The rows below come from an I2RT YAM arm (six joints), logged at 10 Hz.
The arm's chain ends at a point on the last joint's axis. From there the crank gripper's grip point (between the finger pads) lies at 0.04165 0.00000 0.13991 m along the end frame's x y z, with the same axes.
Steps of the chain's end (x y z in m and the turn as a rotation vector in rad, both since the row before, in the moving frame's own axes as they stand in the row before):
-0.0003 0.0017 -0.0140 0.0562 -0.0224 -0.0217
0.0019 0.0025 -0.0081 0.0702 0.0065 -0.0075
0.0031 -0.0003 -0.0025 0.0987 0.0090 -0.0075
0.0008 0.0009 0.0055 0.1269 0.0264 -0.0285
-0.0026 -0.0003 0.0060 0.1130 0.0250 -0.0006
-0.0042 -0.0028 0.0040 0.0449 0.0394 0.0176
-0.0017 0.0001 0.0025 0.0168 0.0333 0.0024
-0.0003 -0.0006 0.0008 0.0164 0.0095 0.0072
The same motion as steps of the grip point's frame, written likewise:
-0.0035 -0.0071 -0.0133 0.0562 -0.0224 -0.0217
0.0028 -0.0076 -0.0087 0.0702 0.0065 -0.0075
0.0043 -0.0144 -0.0036 0.0987 0.0090 -0.0075
0.0042 -0.0180 0.0032 0.1269 0.0264 -0.0285
0.0009 -0.0160 0.0040 0.1130 0.0250 -0.0006
0.0013 -0.0083 0.0021 0.0449 0.0394 0.0176
0.0029 -0.0021 0.0010 0.0168 0.0333 0.0024
0.0010 -0.0026 0.0004 0.0164 0.0095 0.0072

